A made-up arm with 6 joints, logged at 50 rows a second.
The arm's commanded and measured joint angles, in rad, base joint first. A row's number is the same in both.
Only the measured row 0 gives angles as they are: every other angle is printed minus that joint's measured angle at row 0.
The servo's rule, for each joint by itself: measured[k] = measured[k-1] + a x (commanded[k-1-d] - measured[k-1]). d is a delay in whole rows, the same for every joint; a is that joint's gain. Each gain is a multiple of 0.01, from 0.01 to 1. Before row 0 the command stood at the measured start. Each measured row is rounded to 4 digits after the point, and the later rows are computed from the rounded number. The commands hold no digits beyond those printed.
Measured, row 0: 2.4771 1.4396 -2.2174 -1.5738 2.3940 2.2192
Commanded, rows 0 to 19: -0.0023 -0.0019 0.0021 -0.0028 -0.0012 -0.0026; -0.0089 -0.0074 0.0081 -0.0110 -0.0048 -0.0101; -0.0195 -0.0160 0.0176 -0.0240 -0.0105 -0.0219; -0.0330 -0.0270 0.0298 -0.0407 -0.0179 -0.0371; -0.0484 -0.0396 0.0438 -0.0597 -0.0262 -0.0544; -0.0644 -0.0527 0.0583 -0.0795 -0.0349 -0.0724; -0.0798 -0.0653 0.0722 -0.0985 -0.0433 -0.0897; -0.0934 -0.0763 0.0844 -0.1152 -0.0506 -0.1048; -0.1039 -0.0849 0.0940 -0.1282 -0.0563 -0.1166; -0.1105 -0.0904 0.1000 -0.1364 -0.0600 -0.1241; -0.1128 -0.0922 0.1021 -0.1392 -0.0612 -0.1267; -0.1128 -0.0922 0.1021 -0.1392 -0.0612 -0.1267; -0.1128 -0.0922 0.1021 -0.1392 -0.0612 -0.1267; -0.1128 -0.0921 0.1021 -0.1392 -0.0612 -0.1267; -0.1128 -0.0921 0.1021 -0.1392 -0.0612 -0.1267; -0.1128 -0.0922 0.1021 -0.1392 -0.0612 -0.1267; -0.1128 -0.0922 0.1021 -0.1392 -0.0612 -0.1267; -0.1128 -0.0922 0.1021 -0.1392 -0.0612 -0.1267; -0.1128 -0.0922 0.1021 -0.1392 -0.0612 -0.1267; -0.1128 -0.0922 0.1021 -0.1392 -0.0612 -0.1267
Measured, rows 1 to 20: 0.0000 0.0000 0.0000 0.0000 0.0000 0.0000; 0.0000 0.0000 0.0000 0.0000 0.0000 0.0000; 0.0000 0.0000 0.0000 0.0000 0.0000 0.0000; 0.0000 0.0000 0.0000 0.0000 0.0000 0.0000; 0.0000 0.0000 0.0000 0.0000 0.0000 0.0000; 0.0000 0.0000 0.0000 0.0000 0.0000 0.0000; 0.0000 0.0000 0.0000 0.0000 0.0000 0.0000; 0.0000 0.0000 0.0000 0.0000 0.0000 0.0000; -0.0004 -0.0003 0.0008 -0.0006 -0.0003 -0.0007; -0.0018 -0.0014 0.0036 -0.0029 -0.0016 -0.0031; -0.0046 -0.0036 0.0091 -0.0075 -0.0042 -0.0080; -0.0091 -0.0071 0.0172 -0.0148 -0.0082 -0.0156; -0.0154 -0.0120 0.0276 -0.0247 -0.0134 -0.0257; -0.0232 -0.0181 0.0396 -0.0368 -0.0196 -0.0378; -0.0323 -0.0252 0.0523 -0.0504 -0.0265 -0.0513; -0.0421 -0.0329 0.0648 -0.0647 -0.0335 -0.0652; -0.0520 -0.0407 0.0762 -0.0787 -0.0401 -0.0786; -0.0614 -0.0482 0.0855 -0.0914 -0.0459 -0.0904; -0.0696 -0.0548 0.0920 -0.1019 -0.0503 -0.0998; -0.0765 -0.0604 0.0959 -0.1101 -0.0535 -0.1068
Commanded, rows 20 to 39: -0.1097 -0.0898 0.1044 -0.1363 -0.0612 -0.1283; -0.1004 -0.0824 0.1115 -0.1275 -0.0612 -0.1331; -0.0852 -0.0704 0.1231 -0.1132 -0.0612 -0.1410; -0.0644 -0.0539 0.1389 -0.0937 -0.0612 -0.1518; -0.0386 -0.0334 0.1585 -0.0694 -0.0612 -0.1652; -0.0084 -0.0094 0.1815 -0.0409 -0.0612 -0.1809; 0.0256 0.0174 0.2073 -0.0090 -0.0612 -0.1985; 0.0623 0.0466 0.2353 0.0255 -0.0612 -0.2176; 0.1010 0.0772 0.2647 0.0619 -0.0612 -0.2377; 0.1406 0.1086 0.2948 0.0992 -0.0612 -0.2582; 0.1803 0.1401 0.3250 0.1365 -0.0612 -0.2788; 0.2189 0.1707 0.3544 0.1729 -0.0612 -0.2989; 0.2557 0.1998 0.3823 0.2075 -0.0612 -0.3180; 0.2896 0.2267 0.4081 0.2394 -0.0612 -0.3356; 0.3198 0.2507 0.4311 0.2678 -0.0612 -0.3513; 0.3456 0.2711 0.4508 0.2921 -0.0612 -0.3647; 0.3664 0.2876 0.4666 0.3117 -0.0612 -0.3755; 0.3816 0.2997 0.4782 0.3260 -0.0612 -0.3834; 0.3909 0.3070 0.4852 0.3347 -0.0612 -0.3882; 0.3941 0.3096 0.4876 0.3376 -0.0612 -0.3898
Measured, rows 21 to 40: -0.0823 -0.0652 0.0983 -0.1165 -0.0557 -0.1120; -0.0872 -0.0692 0.0998 -0.1215 -0.0573 -0.1158; -0.0913 -0.0726 0.1007 -0.1254 -0.0584 -0.1186; -0.0947 -0.0755 0.1012 -0.1284 -0.0592 -0.1207; -0.0976 -0.0780 0.1016 -0.1308 -0.0598 -0.1223; -0.1000 -0.0801 0.1018 -0.1326 -0.0602 -0.1234; -0.1020 -0.0819 0.1019 -0.1341 -0.0605 -0.1243; -0.1037 -0.0834 0.1020 -0.1352 -0.0607 -0.1249; -0.1047 -0.0844 0.1029 -0.1354 -0.0608 -0.1258; -0.1040 -0.0841 0.1063 -0.1337 -0.0609 -0.1277; -0.1010 -0.0820 0.1129 -0.1292 -0.0610 -0.1312; -0.0951 -0.0778 0.1230 -0.1214 -0.0611 -0.1366; -0.0861 -0.0711 0.1368 -0.1100 -0.0611 -0.1440; -0.0737 -0.0618 0.1542 -0.0948 -0.0611 -0.1536; -0.0578 -0.0499 0.1749 -0.0759 -0.0611 -0.1653; -0.0386 -0.0354 0.1985 -0.0536 -0.0611 -0.1789; -0.0163 -0.0185 0.2243 -0.0282 -0.0611 -0.1942; 0.0088 0.0006 0.2518 -0.0002 -0.0611 -0.2108; 0.0362 0.0215 0.2803 0.0299 -0.0611 -0.2285; 0.0654 0.0439 0.3092 0.0614 -0.0611 -0.2468
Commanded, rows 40 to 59: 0.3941 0.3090 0.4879 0.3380 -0.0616 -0.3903; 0.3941 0.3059 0.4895 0.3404 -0.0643 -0.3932; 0.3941 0.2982 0.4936 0.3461 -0.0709 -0.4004; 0.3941 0.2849 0.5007 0.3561 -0.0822 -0.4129; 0.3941 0.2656 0.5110 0.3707 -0.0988 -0.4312; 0.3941 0.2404 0.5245 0.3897 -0.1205 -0.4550; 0.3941 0.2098 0.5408 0.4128 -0.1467 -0.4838; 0.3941 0.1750 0.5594 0.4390 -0.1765 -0.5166; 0.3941 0.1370 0.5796 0.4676 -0.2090 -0.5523; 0.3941 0.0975 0.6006 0.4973 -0.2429 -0.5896; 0.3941 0.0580 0.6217 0.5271 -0.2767 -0.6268; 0.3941 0.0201 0.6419 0.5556 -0.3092 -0.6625; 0.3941 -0.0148 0.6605 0.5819 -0.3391 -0.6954; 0.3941 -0.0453 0.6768 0.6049 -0.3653 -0.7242; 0.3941 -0.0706 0.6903 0.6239 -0.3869 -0.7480; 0.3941 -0.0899 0.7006 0.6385 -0.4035 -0.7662; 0.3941 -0.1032 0.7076 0.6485 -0.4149 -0.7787; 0.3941 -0.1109 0.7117 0.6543 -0.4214 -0.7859; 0.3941 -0.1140 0.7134 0.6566 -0.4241 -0.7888; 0.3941 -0.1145 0.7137 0.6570 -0.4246 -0.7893
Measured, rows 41 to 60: 0.0958 0.0673 0.3377 0.0935 -0.0611 -0.2653; 0.1268 0.0912 0.3652 0.1256 -0.0611 -0.2836; 0.1577 0.1151 0.3909 0.1569 -0.0611 -0.3012; 0.1878 0.1385 0.4143 0.1866 -0.0611 -0.3177; 0.2164 0.1609 0.4347 0.2141 -0.0611 -0.3327; 0.2428 0.1817 0.4517 0.2387 -0.0611 -0.3459; 0.2665 0.2005 0.4648 0.2598 -0.0611 -0.3569; 0.2869 0.2169 0.4737 0.2769 -0.0611 -0.3655; 0.3041 0.2307 0.4792 0.2903 -0.0612 -0.3719; 0.3185 0.2420 0.4832 0.3013 -0.0621 -0.3774; 0.3306 0.2504 0.4873 0.3112 -0.0647 -0.3834; 0.3408 0.2556 0.4925 0.3211 -0.0698 -0.3911; 0.3493 0.2571 0.4997 0.3320 -0.0782 -0.4015; 0.3565 0.2546 0.5094 0.3447 -0.0905 -0.4154; 0.3625 0.2479 0.5216 0.3597 -0.1068 -0.4332; 0.3676 0.2370 0.5363 0.3771 -0.1270 -0.4549; 0.3718 0.2220 0.5532 0.3970 -0.1508 -0.4802; 0.3754 0.2033 0.5717 0.4191 -0.1775 -0.5086; 0.3784 0.1815 0.5912 0.4429 -0.2063 -0.5393; 0.3809 0.1573 0.6110 0.4677 -0.2361 -0.5713
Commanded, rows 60 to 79: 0.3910 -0.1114 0.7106 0.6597 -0.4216 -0.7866; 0.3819 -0.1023 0.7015 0.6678 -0.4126 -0.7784; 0.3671 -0.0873 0.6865 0.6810 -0.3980 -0.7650; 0.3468 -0.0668 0.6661 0.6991 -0.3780 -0.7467; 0.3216 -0.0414 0.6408 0.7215 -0.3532 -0.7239; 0.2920 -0.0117 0.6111 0.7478 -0.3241 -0.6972; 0.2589 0.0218 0.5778 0.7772 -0.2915 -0.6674; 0.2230 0.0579 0.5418 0.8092 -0.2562 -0.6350; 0.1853 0.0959 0.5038 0.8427 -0.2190 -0.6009; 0.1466 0.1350 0.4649 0.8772 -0.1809 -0.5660; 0.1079 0.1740 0.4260 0.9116 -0.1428 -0.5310; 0.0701 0.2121 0.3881 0.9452 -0.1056 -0.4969; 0.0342 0.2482 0.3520 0.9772 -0.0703 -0.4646; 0.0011 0.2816 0.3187 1.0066 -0.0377 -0.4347; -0.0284 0.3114 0.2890 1.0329 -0.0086 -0.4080; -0.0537 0.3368 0.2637 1.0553 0.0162 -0.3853; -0.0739 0.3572 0.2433 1.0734 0.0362 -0.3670; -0.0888 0.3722 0.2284 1.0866 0.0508 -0.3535; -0.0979 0.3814 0.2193 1.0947 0.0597 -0.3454; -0.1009 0.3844 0.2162 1.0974 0.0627 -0.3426
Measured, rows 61 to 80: 0.3830 0.1315 0.6303 0.4928 -0.2660 -0.6036; 0.3848 0.1050 0.6484 0.5175 -0.2948 -0.6350; 0.3863 0.0787 0.6647 0.5409 -0.3215 -0.6644; 0.3875 0.0534 0.6787 0.5624 -0.3453 -0.6909; 0.3886 0.0299 0.6900 0.5813 -0.3655 -0.7137; 0.3895 0.0088 0.6985 0.5974 -0.3817 -0.7325; 0.3902 -0.0096 0.7043 0.6104 -0.3940 -0.7471; 0.3908 -0.0253 0.7080 0.6207 -0.4029 -0.7581; 0.3908 -0.0382 0.7090 0.6293 -0.4083 -0.7655; 0.3894 -0.0478 0.7061 0.6378 -0.4095 -0.7689; 0.3858 -0.0537 0.6985 0.6473 -0.4062 -0.7679; 0.3796 -0.0557 0.6859 0.6587 -0.3980 -0.7624; 0.3703 -0.0536 0.6683 0.6725 -0.3850 -0.7524; 0.3578 -0.0473 0.6460 0.6891 -0.3673 -0.7380; 0.3420 -0.0369 0.6194 0.7085 -0.3453 -0.7196; 0.3230 -0.0227 0.5891 0.7307 -0.3195 -0.6976; 0.3010 -0.0049 0.5558 0.7553 -0.2904 -0.6725; 0.2763 0.0161 0.5203 0.7821 -0.2586 -0.6448; 0.2494 0.0398 0.4835 0.8106 -0.2250 -0.6152; 0.2207 0.0656 0.4463 0.8402 -0.1904 -0.5844
